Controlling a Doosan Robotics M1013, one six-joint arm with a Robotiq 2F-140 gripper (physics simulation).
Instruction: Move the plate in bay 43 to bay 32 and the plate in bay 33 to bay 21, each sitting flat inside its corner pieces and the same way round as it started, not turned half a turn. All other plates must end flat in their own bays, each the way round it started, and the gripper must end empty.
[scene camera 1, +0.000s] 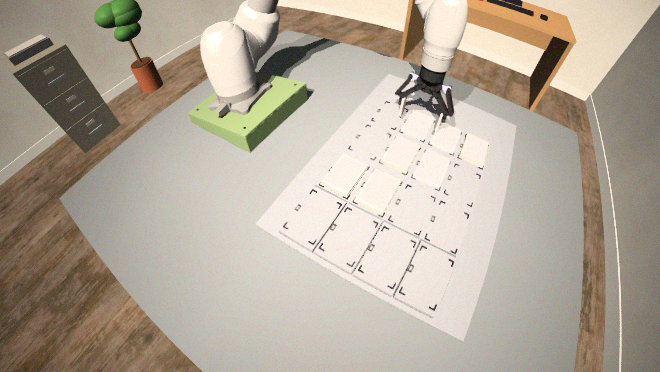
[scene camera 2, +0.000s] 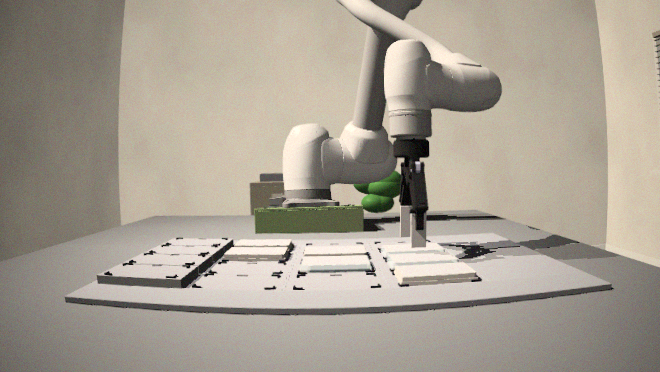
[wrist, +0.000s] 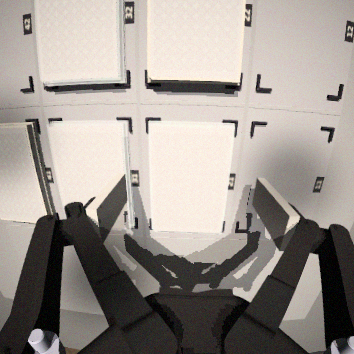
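Seen in the pictures: gripper, fingertip midpoint: (scene camera 1: 419, 120) (scene camera 2: 412, 241) (wrist: 189, 188); arm's base, link origin: (scene camera 1: 240, 97) (scene camera 2: 308, 206).
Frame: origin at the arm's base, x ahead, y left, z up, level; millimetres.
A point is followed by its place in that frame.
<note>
My gripper (scene camera 1: 421, 120) @[x 630, y 132, z -27 mm] (scene camera 2: 411, 241) @[x 630, y 132, z -27 mm] (wrist: 189, 188) @[x 630, y 132, z -27 mm] is open wide and empty above bay 21, one finger over the edge of bay 31, the other towards bay 11. A cream plate (scene camera 1: 418, 124) @[x 632, y 125, z -38 mm] (wrist: 191, 170) @[x 626, y 117, z -38 mm] lies flat in bay 21, inside its dark corner pieces. Another plate (scene camera 1: 431, 168) @[x 703, y -59, z -38 mm] (scene camera 2: 336, 262) @[x 727, y -51, z -38 mm] (wrist: 80, 40) @[x 706, y -21, z -38 mm] lies flat in bay 32. Bay 33 (scene camera 1: 414, 206) @[x 679, y -200, z -53 mm] and bay 43 (scene camera 1: 450, 227) @[x 789, y -230, z -53 mm] hold no plate. Which way round the plates lie cannot be told.
Other plates lie in bay 31 (scene camera 1: 446, 139) @[x 737, y 91, z -38 mm] (wrist: 87, 155) @[x 730, y 84, z -38 mm], bay 41 (scene camera 1: 474, 150) @[x 839, y 81, z -38 mm] (wrist: 15, 175) @[x 830, y 92, z -38 mm], bay 22 (scene camera 1: 401, 153) @[x 602, y -35, z -38 mm] (wrist: 195, 40) @[x 606, y 0, z -38 mm], bay 13 (scene camera 1: 345, 175) @[x 470, y -179, z -38 mm] and bay 23 (scene camera 1: 378, 191) @[x 572, y -198, z -38 mm]. A raised row (scene camera 1: 350, 240) @[x 548, y -362, z -38 mm] (scene camera 2: 142, 272) @[x 765, y -398, z -38 mm] stands at one end. The arm stands on a green base (scene camera 1: 275, 120) @[x 174, y -47, z -29 mm] (scene camera 2: 308, 220) @[x 179, y -24, z -25 mm].
</note>
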